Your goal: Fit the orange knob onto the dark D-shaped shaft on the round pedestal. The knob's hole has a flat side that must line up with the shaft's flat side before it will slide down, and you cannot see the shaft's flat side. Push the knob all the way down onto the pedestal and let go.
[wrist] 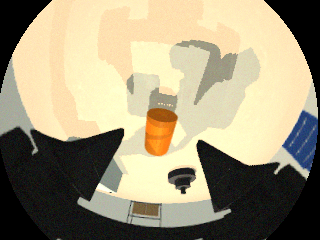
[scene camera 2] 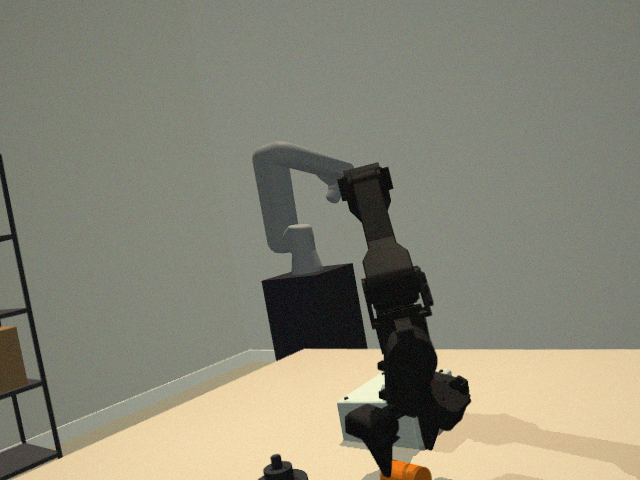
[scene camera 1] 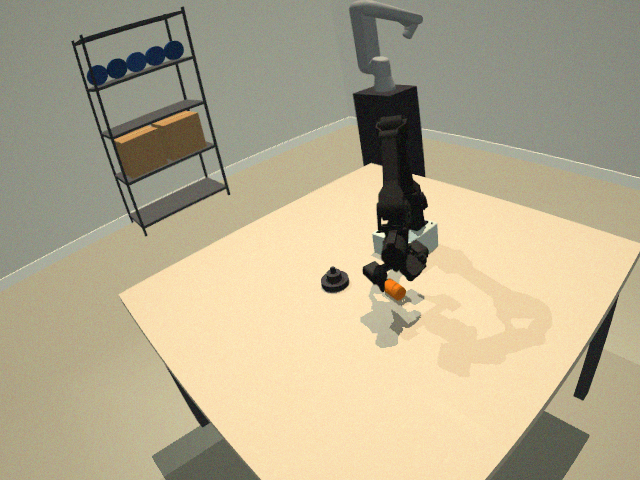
Path:
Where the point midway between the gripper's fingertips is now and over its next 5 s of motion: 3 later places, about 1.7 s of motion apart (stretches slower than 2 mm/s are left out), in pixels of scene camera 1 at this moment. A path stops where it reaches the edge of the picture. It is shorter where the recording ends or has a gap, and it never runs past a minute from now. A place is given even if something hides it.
My gripper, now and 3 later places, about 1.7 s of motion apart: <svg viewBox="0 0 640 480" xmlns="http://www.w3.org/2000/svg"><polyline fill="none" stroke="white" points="395,284 394,290 389,280 379,250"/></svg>

